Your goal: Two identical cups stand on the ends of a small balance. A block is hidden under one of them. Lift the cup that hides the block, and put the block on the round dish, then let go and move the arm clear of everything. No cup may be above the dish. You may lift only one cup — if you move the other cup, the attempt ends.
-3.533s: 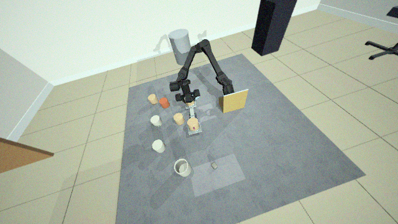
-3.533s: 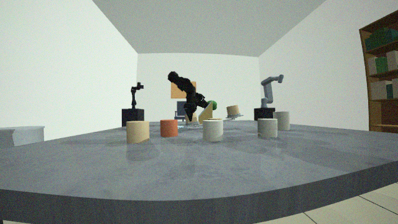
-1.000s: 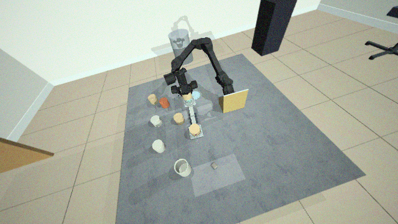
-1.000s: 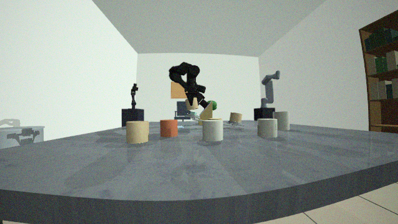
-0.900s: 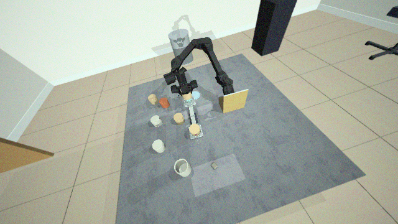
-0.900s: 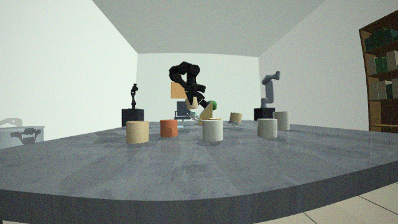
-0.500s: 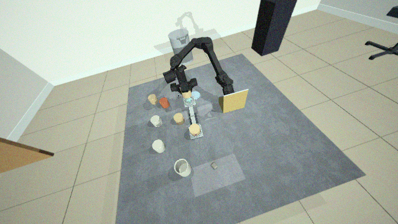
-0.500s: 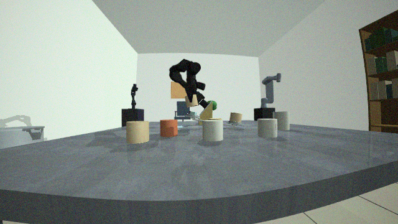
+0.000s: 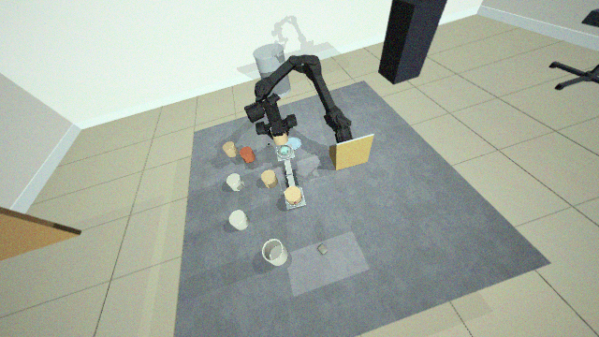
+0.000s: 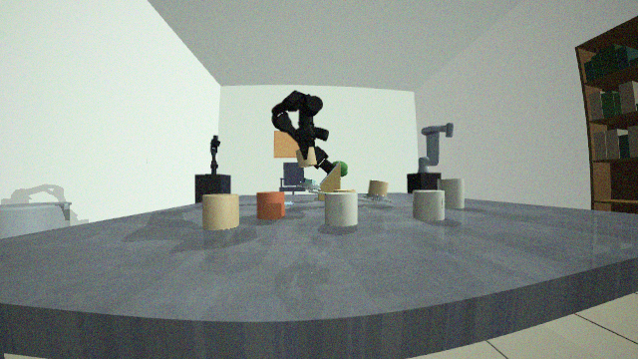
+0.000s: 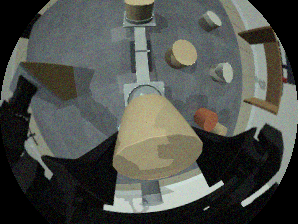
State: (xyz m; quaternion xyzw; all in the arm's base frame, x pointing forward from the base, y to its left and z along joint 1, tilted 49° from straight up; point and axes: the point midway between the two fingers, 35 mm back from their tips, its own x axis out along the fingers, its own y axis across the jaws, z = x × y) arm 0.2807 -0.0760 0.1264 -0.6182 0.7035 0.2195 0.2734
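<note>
My gripper tip is 90 mm above the teal block and 10 mm to the right of it. The rest, counted from my gripper tip: orange cup: 220 mm ahead, 140 mm below, 110 mm to the right; pale blue round dish: 170 mm below, 100 mm to the right, 60 mm behind; grey piece: 520 mm to the left, 160 mm below, 10 mm behind.
</note>
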